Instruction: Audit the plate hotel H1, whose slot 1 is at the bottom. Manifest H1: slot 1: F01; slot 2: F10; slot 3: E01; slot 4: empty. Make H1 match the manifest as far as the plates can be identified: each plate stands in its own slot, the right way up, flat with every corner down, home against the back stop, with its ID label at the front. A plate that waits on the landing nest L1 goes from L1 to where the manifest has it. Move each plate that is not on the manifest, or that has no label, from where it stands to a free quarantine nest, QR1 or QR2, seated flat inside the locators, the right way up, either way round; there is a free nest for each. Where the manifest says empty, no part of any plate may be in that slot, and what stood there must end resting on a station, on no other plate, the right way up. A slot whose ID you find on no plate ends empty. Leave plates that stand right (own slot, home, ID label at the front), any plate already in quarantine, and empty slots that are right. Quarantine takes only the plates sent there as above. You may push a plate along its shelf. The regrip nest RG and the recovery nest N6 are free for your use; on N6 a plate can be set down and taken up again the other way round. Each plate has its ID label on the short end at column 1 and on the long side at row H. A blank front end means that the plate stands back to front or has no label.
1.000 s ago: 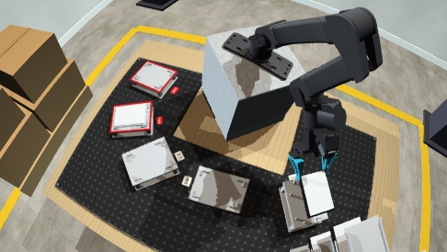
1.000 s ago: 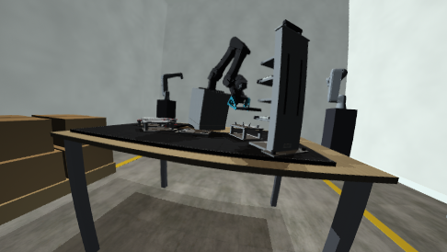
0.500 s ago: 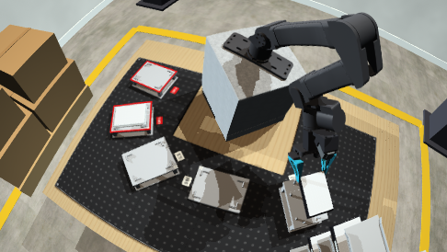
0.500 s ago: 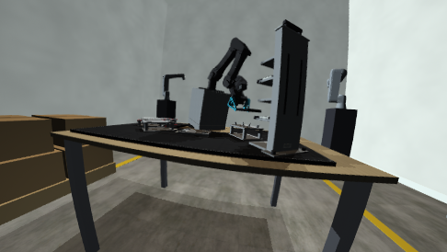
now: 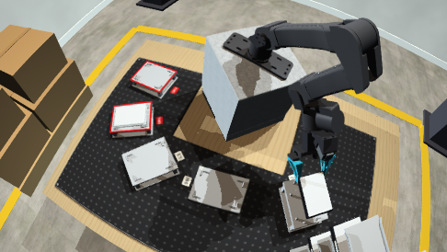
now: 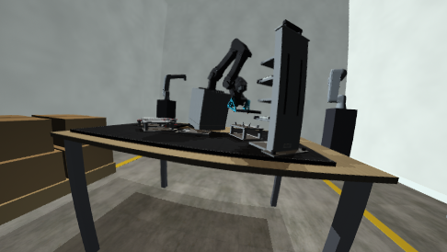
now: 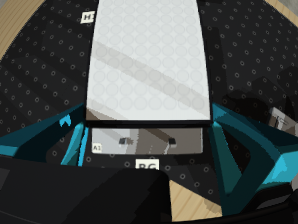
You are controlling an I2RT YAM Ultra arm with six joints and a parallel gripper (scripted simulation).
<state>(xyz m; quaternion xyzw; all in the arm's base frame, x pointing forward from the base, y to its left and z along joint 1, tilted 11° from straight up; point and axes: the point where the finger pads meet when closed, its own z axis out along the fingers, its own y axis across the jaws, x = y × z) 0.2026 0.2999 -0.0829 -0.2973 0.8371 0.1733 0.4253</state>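
Now: the grey regrip nest 8 cm below my hand, 4 cm ahead of it and 3 cm to the left of it. Round my hand: plate hotel H1: 24 cm ahead, 21 cm to the left, 7 cm above; H1 tag: 20 cm to the left, 14 cm below, 8 cm ahead; RG tag: 14 cm below, 4 cm to the right, 4 cm behind.
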